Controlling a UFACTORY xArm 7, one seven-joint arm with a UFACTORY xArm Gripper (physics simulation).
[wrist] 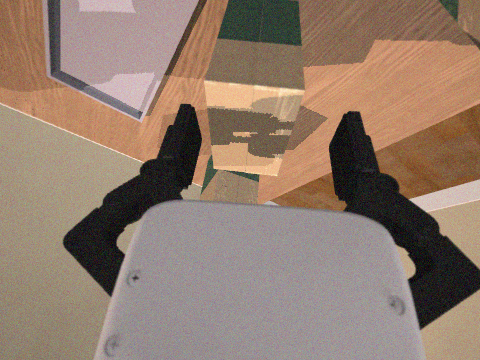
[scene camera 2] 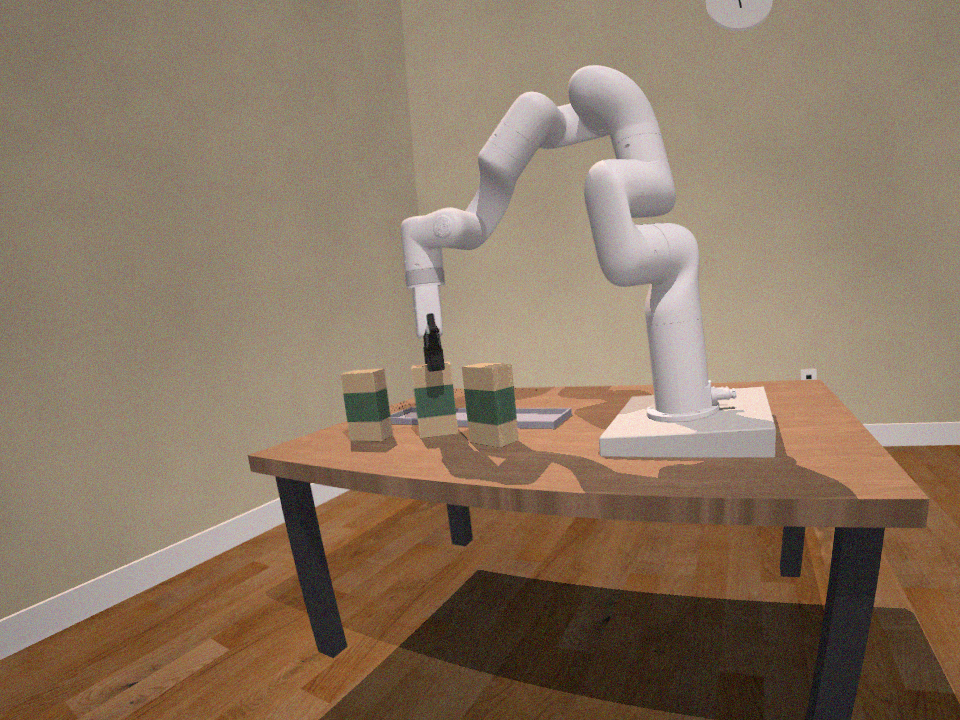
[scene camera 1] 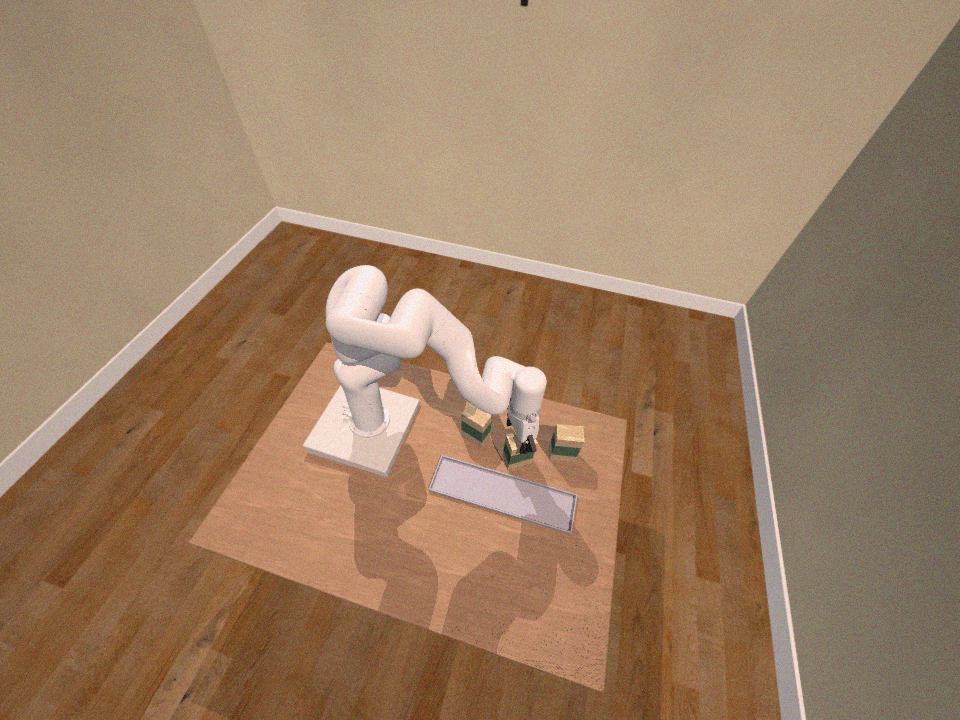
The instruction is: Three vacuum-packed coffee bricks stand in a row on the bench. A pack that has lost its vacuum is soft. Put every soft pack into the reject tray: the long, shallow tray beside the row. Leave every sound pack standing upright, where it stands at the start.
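Frame: origin at the arm's base, x up, y back, z right, level; metres.
Seen in the pictures: gripper, fingertip midpoint: [wrist: 265, 125] [scene camera 2: 434, 367] [scene camera 1: 518, 437]; arm's base, link origin: [scene camera 2: 683, 411] [scene camera 1: 369, 419].
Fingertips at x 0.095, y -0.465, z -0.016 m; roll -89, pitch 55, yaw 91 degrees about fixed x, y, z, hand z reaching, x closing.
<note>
Offsets run from my fingertips to a thing's top centre. Level surfaces: height alone.
Three tan packs with green bands stand upright in a row. The middle pack @(dx +0.006, dy -0.011, dz +0.005 m) [scene camera 1: 518, 458] [scene camera 2: 436, 403] [wrist: 255, 96] is under my gripper [scene camera 1: 521, 443] [scene camera 2: 435, 367] [wrist: 265, 125]. The gripper is open; its fingertips are about level with the pack's top, one on each side, with gaps in the wrist view. The pack farthest from the robot base [scene camera 1: 567, 447] [scene camera 2: 366, 406] [wrist: 231, 189] is partly hidden in the wrist view. The pack nearest the base @(dx +0.006, dy +0.132, dz -0.039 m) [scene camera 1: 475, 427] [scene camera 2: 490, 404] stands on the other side. The reject tray @(dx -0.120, dy +0.008, dz +0.119 m) [scene camera 1: 480, 486] [scene camera 2: 546, 422] [wrist: 110, 45] is empty. Softness cannot be told by sight.
The white robot base plate [scene camera 1: 329, 437] [scene camera 2: 690, 444] stands on the wooden bench @(dx -0.134 m) [scene camera 1: 294, 534] [scene camera 2: 566, 465]. The outer packs stand on either side of the middle one, with gaps between. The tray lies alongside the row. A bench edge lies beyond the farthest pack.
</note>
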